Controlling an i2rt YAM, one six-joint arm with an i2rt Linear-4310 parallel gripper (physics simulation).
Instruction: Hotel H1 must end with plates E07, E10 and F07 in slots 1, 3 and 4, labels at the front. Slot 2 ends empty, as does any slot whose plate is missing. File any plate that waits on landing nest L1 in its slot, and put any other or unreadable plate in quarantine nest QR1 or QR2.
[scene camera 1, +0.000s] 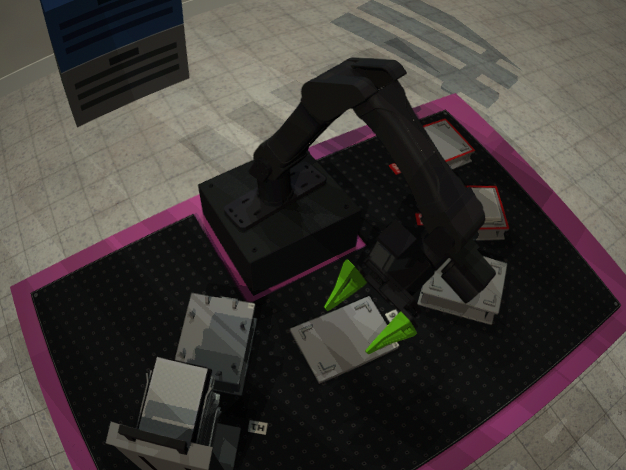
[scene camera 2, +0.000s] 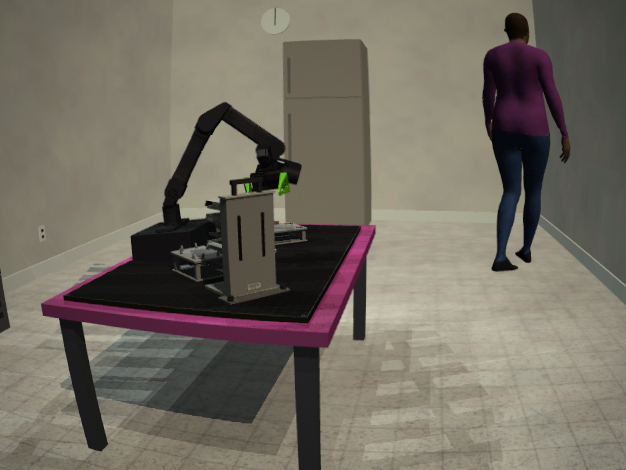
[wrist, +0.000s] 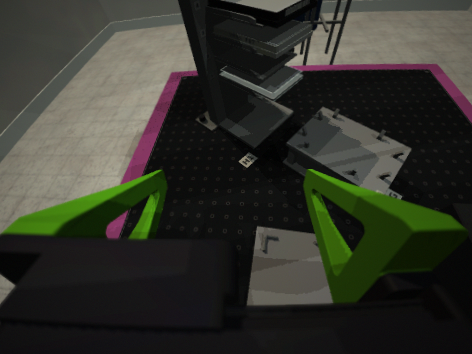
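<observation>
My gripper is open and empty above the central nest, whose bare top shows corner brackets. Hotel H1 stands apart from it. In the wrist view it holds a white-topped black plate highest, a grey plate below and a clear-edged plate lowest; a dark shelf between the lower two looks bare. Plate labels are unreadable. Landing nest L1 is partly hidden by the arm; no plate shows on it. One red-rimmed quarantine nest looks bare; the other seems to hold a pale plate.
A pegged nest stands beside the hotel. The H1 tag lies on the black mat. The black arm base stands at the table's inner edge. A person is away from the table.
</observation>
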